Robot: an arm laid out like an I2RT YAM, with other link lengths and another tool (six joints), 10 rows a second.
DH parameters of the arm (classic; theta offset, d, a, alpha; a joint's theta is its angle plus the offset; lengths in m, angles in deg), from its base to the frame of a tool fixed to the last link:
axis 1: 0 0.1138 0.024 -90
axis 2: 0 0 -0.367 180
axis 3: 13.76 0 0.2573 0
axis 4: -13.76 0.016 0.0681 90
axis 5: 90 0.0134 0 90
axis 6: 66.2 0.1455 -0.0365 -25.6
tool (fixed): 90 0.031 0 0
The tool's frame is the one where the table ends.
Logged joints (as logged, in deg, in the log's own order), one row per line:
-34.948, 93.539, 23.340, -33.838, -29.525, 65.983
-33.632, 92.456, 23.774, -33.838, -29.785, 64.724
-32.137, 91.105, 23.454, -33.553, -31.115, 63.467
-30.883, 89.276, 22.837, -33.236, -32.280, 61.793
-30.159, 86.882, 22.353, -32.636, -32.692, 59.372
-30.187, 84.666, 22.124, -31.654, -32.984, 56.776
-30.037, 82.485, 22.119, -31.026, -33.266, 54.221
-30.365, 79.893, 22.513, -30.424, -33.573, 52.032
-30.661, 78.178, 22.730, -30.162, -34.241, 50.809
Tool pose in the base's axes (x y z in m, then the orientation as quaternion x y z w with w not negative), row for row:
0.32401, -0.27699, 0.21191, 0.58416, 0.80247, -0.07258, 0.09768
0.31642, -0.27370, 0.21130, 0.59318, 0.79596, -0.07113, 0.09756
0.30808, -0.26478, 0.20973, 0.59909, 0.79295, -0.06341, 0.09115
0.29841, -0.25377, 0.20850, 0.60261, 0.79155, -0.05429, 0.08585
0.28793, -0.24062, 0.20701, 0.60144, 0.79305, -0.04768, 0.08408
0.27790, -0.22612, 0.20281, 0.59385, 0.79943, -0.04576, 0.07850
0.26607, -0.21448, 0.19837, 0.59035, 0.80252, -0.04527, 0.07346
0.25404, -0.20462, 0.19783, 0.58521, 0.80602, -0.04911, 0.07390
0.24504, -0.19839, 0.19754, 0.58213, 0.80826, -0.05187, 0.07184
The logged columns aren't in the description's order. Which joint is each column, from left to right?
Columns, left to right: axis 6, axis 2, axis 5, axis 1, axis 4, axis 3.
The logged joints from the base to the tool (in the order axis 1, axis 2, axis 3, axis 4, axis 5, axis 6), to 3 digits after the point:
-33.838, 93.539, 65.983, -29.525, 23.340, -34.948
-33.838, 92.456, 64.724, -29.785, 23.774, -33.632
-33.553, 91.105, 63.467, -31.115, 23.454, -32.137
-33.236, 89.276, 61.793, -32.280, 22.837, -30.883
-32.636, 86.882, 59.372, -32.692, 22.353, -30.159
-31.654, 84.666, 56.776, -32.984, 22.124, -30.187
-31.026, 82.485, 54.221, -33.266, 22.119, -30.037
-30.424, 79.893, 52.032, -33.573, 22.513, -30.365
-30.162, 78.178, 50.809, -34.241, 22.730, -30.661

